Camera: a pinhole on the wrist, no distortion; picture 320 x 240 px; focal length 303.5 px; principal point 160.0 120.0 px. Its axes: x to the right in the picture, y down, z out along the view. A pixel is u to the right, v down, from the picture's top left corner.
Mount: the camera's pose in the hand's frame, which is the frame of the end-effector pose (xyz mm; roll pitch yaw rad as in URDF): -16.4 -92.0 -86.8 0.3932 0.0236 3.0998
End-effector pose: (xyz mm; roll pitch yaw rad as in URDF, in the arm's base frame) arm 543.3 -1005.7 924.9 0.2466 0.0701 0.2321
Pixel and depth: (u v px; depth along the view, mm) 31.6 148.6 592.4
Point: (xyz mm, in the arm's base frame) 809.0 -992.1 1398.4
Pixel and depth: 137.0 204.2 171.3
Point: 562.4 -1094.1 995.1
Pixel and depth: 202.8 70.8 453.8
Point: 471.7 -946.4 1260.3
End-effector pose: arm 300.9 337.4 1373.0 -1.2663 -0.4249 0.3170
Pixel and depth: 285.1 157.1 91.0
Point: 234.7 295.5 1407.7
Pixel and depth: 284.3 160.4 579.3
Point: -101.0 701.3 1334.6
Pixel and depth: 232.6 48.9 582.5
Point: 78.6 744.7 1189.4
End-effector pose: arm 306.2 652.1 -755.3 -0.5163 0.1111 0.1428
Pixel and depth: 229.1 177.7 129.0
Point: 271.7 611.5 -683.2
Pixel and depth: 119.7 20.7 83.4
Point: 307.5 611.3 -754.8
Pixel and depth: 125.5 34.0 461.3
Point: 316.2 977.1 -608.5
